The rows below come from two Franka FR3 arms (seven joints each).
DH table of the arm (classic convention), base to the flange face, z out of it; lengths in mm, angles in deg. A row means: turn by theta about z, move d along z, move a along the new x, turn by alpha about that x. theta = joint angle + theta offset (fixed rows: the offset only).
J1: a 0  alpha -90  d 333  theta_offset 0
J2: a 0  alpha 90  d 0  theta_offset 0
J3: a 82.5  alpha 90  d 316  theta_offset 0
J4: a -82.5  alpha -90  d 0  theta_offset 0
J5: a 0  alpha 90  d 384  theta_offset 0
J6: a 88  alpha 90  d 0  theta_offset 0
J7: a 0  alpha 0  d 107  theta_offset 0
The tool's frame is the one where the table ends.
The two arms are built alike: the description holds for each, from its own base.
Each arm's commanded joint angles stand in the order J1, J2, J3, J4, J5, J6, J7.
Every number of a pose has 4 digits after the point.
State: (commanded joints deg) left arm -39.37 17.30 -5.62 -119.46 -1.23 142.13 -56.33; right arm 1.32 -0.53 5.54 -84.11 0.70 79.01 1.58
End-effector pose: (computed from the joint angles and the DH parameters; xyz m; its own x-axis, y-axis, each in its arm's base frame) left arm 0.4208 -0.4186 0.2895 0.9756 0.2190 0.0158 0.2163 -0.9709 0.1028; right arm 0.5271 0.0652 0.6610 0.9924 0.0939 -0.0800 0.0935 -0.9956 -0.0090
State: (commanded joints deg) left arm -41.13 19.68 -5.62 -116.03 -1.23 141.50 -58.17; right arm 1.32 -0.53 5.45 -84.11 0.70 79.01 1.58
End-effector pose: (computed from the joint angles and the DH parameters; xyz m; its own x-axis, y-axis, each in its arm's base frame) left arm 0.4193 -0.4427 0.2889 0.9750 0.2217 0.0129 0.2189 -0.9693 0.1117; right arm 0.5272 0.0644 0.6610 0.9925 0.0923 -0.0800 0.0919 -0.9957 -0.0091
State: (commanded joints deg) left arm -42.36 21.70 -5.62 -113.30 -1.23 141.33 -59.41; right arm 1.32 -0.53 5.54 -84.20 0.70 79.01 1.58
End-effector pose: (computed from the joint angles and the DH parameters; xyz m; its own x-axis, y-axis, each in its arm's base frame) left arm 0.4188 -0.4608 0.2873 0.9747 0.2233 0.0123 0.2202 -0.9678 0.1218; right arm 0.5272 0.0652 0.6603 0.9922 0.0939 -0.0816 0.0934 -0.9956 -0.0090
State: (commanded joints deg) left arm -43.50 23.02 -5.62 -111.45 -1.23 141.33 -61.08; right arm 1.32 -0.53 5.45 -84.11 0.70 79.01 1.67
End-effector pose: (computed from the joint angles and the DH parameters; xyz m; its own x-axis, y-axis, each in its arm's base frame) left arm 0.4157 -0.4754 0.2868 0.9723 0.2333 0.0112 0.2299 -0.9643 0.1312; right arm 0.5272 0.0644 0.6610 0.9927 0.0908 -0.0800 0.0903 -0.9959 -0.0089
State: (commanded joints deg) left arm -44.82 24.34 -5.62 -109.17 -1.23 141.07 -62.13; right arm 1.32 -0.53 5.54 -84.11 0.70 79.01 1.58
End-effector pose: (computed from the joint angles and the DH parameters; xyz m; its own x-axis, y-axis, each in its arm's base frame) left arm 0.4119 -0.4926 0.2891 0.9731 0.2300 0.0125 0.2259 -0.9636 0.1432; right arm 0.5271 0.0652 0.6610 0.9924 0.0939 -0.0800 0.0935 -0.9956 -0.0090
